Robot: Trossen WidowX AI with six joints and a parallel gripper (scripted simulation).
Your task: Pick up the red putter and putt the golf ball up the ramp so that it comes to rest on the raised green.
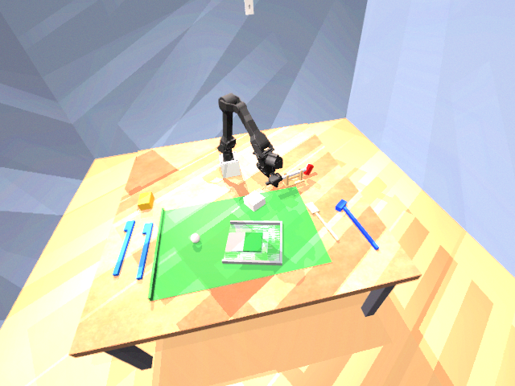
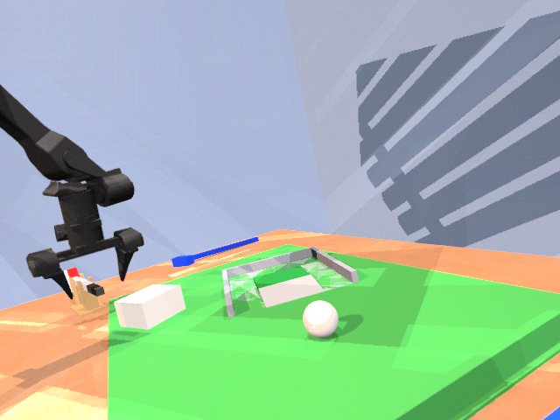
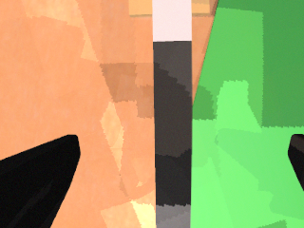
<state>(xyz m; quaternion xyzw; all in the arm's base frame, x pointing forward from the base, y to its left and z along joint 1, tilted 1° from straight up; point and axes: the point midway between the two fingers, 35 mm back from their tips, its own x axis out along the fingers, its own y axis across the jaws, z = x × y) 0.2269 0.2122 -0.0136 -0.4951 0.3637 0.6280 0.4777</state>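
Right now the white block is 12 cm to the right of my gripper tip, 8 cm ahead of it and 3 cm below it. From my gripper tip the other things lie so: red putter 11 cm to the left, 4 cm behind; then wooden stick 24 cm ahead, 18 cm to the left, 5 cm below; then wooden rack 12 cm to the left, 4 cm behind, 3 cm below.
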